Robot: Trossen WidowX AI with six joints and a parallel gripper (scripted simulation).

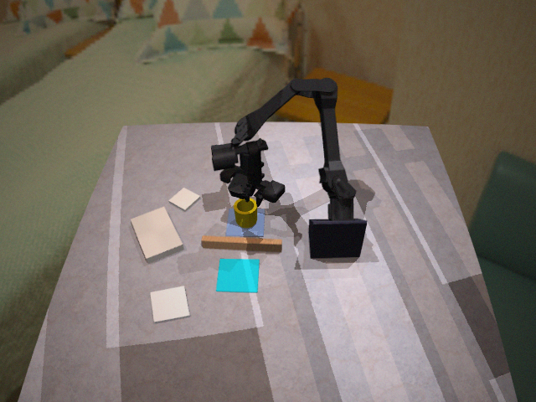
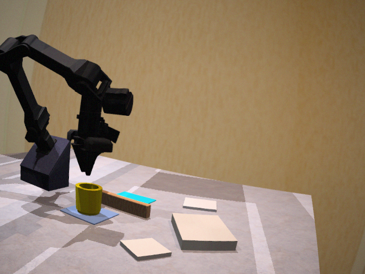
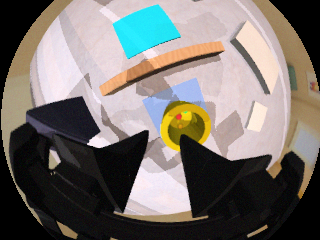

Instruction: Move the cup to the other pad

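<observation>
My gripper tip is 20 mm short of the yellow cup, 20 mm to the left of it and 60 mm above it. The rest, counted from my gripper tip: wooden bar: 40 mm ahead, 90 mm to the left, 90 mm below; then cyan pad: 40 mm ahead, 190 mm to the left, 100 mm below; then light blue pad: 30 mm ahead, 20 mm to the right, 100 mm below.
</observation>
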